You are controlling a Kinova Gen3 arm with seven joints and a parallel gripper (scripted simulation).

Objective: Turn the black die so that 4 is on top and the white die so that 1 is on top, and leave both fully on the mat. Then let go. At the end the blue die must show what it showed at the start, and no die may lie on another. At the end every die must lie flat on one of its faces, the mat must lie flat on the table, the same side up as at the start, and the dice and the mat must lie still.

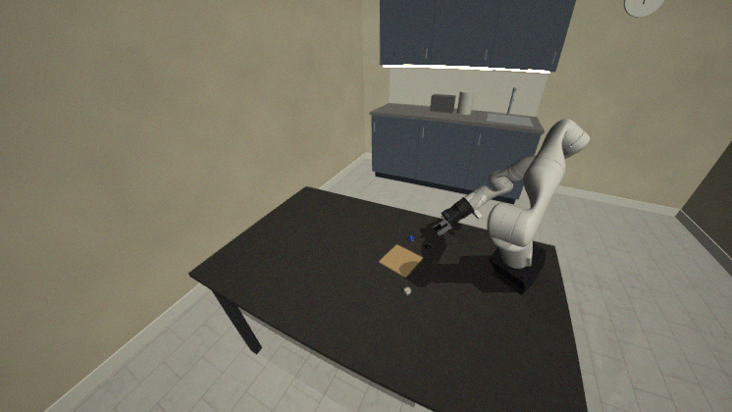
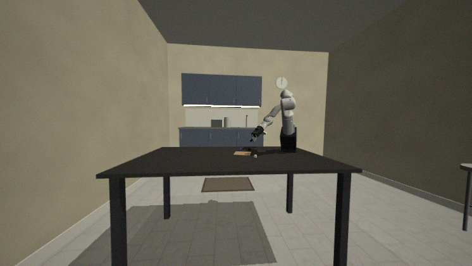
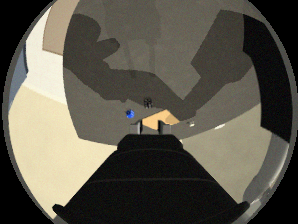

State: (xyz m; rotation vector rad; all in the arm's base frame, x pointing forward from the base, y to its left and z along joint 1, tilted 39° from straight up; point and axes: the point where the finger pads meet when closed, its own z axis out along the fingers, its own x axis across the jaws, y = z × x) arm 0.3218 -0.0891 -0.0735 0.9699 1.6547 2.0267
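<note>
The black die lies 3 cm ahead of my hand, 3 cm to the left of it and 9 cm below it. The rest, counted from my hand: white die 31 cm to the left, 9 cm below; tan mat 10 cm ahead, 17 cm to the left, 10 cm below; blue die 12 cm ahead, 3 cm to the left, 9 cm below.
</note>
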